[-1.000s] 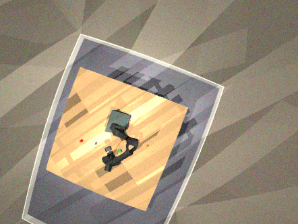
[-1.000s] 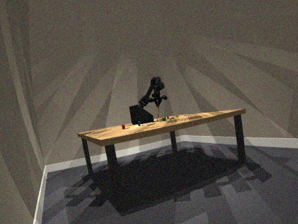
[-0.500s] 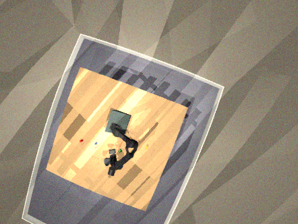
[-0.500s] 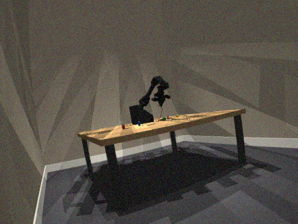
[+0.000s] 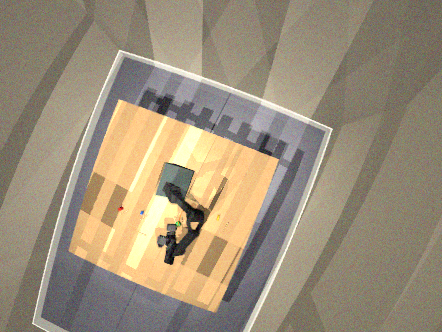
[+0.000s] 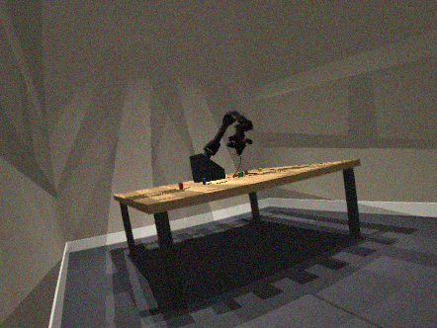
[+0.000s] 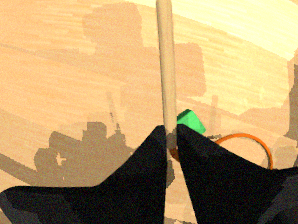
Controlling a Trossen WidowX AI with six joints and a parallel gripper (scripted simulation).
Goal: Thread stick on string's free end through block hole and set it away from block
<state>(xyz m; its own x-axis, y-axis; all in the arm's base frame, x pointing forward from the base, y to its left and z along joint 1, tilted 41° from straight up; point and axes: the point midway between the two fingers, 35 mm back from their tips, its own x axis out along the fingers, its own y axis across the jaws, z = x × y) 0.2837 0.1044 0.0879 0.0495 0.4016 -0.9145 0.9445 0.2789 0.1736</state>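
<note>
Right now the green block is 13 cm below my gripper tip, 4 cm behind it and 1 cm to the left of it. Round my gripper tip: round button: 20 cm behind, 13 cm below, 6 cm to the left; blue object: 27 cm to the right, 12 cm below; thin wooden stick: 1 cm to the right, 1 cm above.
</note>
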